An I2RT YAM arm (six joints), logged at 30 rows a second.
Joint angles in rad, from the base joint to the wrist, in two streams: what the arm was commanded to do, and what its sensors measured. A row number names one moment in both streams.
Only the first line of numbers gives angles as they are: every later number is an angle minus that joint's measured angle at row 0.
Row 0, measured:
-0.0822, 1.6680, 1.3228, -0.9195, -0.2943, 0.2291
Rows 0 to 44, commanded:
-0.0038, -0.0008, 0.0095, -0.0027, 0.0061, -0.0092
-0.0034, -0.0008, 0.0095, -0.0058, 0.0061, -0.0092
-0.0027, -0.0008, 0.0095, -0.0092, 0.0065, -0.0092
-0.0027, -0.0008, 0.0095, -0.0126, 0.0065, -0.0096
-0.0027, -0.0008, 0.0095, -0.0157, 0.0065, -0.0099
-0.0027, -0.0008, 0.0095, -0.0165, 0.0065, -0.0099
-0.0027, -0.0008, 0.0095, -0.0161, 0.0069, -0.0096
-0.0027, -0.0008, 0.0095, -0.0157, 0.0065, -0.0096
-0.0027, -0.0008, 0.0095, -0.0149, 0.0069, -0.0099
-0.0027, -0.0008, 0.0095, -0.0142, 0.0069, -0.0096
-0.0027, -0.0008, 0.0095, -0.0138, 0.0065, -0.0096
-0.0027, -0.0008, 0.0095, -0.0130, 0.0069, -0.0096
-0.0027, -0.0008, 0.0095, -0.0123, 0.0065, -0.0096
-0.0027, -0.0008, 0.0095, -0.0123, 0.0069, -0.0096
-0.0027, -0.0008, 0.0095, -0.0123, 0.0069, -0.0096
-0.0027, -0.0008, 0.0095, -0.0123, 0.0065, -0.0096
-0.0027, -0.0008, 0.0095, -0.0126, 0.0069, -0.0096
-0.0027, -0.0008, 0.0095, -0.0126, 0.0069, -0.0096
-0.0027, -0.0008, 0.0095, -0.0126, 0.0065, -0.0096
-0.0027, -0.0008, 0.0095, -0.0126, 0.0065, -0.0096
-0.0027, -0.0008, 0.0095, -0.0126, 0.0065, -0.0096
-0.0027, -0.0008, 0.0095, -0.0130, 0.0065, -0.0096
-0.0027, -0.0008, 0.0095, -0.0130, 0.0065, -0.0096
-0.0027, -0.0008, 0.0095, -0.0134, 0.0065, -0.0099
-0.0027, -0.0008, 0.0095, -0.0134, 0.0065, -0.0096
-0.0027, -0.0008, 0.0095, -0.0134, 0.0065, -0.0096
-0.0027, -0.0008, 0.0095, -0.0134, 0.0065, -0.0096
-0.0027, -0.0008, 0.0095, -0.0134, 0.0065, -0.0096
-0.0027, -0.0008, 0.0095, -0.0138, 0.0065, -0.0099
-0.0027, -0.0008, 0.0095, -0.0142, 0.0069, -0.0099
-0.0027, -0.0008, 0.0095, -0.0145, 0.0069, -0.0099
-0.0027, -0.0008, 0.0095, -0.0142, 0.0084, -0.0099
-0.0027, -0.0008, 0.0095, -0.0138, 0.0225, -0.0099
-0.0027, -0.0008, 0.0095, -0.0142, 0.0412, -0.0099
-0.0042, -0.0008, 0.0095, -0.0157, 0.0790, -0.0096
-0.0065, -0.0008, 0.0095, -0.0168, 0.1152, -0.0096
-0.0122, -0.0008, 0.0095, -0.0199, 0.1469, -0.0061
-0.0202, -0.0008, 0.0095, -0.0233, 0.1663, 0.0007
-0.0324, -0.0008, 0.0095, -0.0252, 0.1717, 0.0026
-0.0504, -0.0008, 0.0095, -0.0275, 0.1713, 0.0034
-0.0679, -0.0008, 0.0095, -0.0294, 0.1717, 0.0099
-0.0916, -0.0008, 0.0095, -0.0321, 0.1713, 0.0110
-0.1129, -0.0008, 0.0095, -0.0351, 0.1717, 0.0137
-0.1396, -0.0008, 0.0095, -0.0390, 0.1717, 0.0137
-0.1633, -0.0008, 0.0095, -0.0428, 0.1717, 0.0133
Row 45, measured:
-0.1034, 0.0000, 0.0000, -0.0355, 0.1373, 0.0011
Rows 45 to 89, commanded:
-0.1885, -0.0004, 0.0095, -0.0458, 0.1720, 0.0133
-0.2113, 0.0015, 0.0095, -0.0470, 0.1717, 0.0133
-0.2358, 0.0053, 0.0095, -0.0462, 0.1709, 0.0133
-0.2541, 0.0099, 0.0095, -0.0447, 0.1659, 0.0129
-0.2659, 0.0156, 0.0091, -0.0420, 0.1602, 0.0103
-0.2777, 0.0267, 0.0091, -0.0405, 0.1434, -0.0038
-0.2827, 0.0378, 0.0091, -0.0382, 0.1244, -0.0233
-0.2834, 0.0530, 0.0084, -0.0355, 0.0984, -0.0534
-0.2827, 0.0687, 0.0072, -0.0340, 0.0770, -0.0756
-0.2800, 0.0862, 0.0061, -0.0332, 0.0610, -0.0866
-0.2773, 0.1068, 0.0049, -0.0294, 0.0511, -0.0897
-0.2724, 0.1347, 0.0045, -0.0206, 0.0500, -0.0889
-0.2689, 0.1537, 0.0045, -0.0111, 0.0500, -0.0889
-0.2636, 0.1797, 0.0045, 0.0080, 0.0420, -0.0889
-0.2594, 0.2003, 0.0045, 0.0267, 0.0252, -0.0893
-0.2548, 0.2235, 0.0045, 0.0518, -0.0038, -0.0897
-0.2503, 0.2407, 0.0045, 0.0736, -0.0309, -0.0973
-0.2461, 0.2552, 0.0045, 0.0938, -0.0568, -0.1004
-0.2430, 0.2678, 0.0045, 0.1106, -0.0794, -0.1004
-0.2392, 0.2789, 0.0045, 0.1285, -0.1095, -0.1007
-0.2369, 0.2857, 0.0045, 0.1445, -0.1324, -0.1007
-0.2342, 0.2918, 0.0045, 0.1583, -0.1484, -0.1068
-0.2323, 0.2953, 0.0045, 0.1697, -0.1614, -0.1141
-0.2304, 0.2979, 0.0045, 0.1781, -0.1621, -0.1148
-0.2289, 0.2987, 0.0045, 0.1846, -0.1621, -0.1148
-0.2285, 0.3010, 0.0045, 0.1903, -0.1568, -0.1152
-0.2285, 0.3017, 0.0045, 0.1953, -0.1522, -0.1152
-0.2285, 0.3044, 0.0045, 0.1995, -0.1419, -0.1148
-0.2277, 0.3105, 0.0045, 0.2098, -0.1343, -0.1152
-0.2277, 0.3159, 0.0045, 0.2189, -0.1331, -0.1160
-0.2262, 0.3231, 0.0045, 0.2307, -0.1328, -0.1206
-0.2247, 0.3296, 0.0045, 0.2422, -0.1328, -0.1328
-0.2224, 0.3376, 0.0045, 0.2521, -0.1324, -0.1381
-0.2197, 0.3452, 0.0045, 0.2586, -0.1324, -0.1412
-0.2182, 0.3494, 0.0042, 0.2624, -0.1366, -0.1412
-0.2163, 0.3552, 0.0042, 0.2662, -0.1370, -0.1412
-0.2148, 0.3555, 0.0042, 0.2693, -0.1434, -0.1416
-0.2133, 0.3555, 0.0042, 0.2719, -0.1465, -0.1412
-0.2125, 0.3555, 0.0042, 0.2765, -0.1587, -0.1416
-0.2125, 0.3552, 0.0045, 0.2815, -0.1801, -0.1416
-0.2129, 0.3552, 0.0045, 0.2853, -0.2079, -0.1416
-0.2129, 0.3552, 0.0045, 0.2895, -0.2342, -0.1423
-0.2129, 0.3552, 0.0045, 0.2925, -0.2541, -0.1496
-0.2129, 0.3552, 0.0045, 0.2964, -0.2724, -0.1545
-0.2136, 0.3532, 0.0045, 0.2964, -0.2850, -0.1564
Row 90, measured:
-0.2216, 0.3471, 0.0000, 0.2925, -0.1896, -0.1400
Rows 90 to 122, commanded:
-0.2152, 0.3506, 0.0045, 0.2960, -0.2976, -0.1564
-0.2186, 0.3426, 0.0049, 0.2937, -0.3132, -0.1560
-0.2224, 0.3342, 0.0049, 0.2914, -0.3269, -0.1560
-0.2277, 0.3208, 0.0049, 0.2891, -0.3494, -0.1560
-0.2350, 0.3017, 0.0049, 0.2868, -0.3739, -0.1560
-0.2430, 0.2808, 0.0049, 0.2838, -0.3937, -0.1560
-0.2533, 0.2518, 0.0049, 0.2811, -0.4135, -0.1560
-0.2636, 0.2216, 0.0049, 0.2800, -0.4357, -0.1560
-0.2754, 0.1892, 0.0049, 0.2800, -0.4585, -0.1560
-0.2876, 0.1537, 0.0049, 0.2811, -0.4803, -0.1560
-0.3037, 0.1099, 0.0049, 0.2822, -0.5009, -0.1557
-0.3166, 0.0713, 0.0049, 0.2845, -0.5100, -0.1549
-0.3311, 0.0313, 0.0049, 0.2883, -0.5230, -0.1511
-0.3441, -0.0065, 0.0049, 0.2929, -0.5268, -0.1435
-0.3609, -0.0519, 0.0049, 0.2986, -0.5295, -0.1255
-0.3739, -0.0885, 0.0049, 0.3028, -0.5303, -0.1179
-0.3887, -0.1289, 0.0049, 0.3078, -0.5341, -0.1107
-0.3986, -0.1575, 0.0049, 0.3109, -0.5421, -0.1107
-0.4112, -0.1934, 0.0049, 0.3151, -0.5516, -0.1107
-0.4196, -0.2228, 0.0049, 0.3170, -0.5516, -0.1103
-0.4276, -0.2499, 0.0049, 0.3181, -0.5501, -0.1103
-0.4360, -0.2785, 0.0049, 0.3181, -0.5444, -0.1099
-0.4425, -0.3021, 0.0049, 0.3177, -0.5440, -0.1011
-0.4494, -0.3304, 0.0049, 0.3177, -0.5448, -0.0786
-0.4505, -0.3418, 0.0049, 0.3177, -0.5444, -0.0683
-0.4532, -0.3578, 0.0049, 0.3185, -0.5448, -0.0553
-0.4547, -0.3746, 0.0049, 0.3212, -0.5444, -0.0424
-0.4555, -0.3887, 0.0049, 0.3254, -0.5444, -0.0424
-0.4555, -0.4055, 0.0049, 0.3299, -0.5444, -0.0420
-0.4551, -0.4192, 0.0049, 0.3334, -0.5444, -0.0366
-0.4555, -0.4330, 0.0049, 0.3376, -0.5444, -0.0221
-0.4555, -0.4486, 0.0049, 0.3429, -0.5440, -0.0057
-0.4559, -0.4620, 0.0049, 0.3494, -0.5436, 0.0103
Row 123, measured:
-0.4318, -0.4158, -0.0008, 0.3379, -0.5287, -0.0477
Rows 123 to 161, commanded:
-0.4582, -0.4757, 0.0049, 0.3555, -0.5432, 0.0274
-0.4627, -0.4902, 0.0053, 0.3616, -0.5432, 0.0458
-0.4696, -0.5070, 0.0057, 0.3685, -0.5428, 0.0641
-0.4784, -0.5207, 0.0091, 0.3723, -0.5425, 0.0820
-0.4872, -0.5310, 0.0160, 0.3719, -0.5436, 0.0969
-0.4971, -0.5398, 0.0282, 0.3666, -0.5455, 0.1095
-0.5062, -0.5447, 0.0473, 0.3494, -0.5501, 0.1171
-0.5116, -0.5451, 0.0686, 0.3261, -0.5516, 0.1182
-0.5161, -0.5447, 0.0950, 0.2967, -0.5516, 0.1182
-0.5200, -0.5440, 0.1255, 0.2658, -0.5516, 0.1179
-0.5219, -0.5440, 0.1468, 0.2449, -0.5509, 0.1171
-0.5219, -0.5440, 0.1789, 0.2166, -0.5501, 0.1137
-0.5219, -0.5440, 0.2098, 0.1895, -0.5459, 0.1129
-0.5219, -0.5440, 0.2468, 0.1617, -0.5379, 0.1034
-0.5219, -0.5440, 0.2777, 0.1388, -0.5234, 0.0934
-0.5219, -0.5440, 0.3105, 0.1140, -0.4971, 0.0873
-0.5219, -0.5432, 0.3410, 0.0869, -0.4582, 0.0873
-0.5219, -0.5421, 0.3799, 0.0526, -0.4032, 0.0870
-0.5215, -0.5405, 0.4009, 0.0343, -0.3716, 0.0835
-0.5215, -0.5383, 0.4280, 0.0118, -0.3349, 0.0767
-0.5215, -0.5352, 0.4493, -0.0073, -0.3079, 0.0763
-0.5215, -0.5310, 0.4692, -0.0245, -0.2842, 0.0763
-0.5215, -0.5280, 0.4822, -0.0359, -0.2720, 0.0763
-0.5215, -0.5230, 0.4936, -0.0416, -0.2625, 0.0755
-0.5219, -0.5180, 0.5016, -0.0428, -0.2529, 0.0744
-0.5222, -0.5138, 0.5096, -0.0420, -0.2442, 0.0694
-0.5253, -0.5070, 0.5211, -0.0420, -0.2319, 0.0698
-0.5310, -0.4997, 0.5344, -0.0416, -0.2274, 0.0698
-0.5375, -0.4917, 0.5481, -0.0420, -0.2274, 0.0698
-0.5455, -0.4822, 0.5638, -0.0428, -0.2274, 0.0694
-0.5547, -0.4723, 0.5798, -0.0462, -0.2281, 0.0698
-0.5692, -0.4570, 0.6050, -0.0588, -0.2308, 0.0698
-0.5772, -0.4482, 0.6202, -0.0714, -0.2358, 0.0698
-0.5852, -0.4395, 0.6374, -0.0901, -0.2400, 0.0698
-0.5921, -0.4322, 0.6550, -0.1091, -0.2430, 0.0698
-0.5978, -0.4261, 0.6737, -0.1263, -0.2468, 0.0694
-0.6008, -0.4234, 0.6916, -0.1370, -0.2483, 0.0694
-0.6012, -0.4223, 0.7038, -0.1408, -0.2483, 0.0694
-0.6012, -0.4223, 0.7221, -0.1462, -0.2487, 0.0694
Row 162, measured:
-0.5894, -0.4189, 0.6645, -0.1404, -0.2560, 0.0812
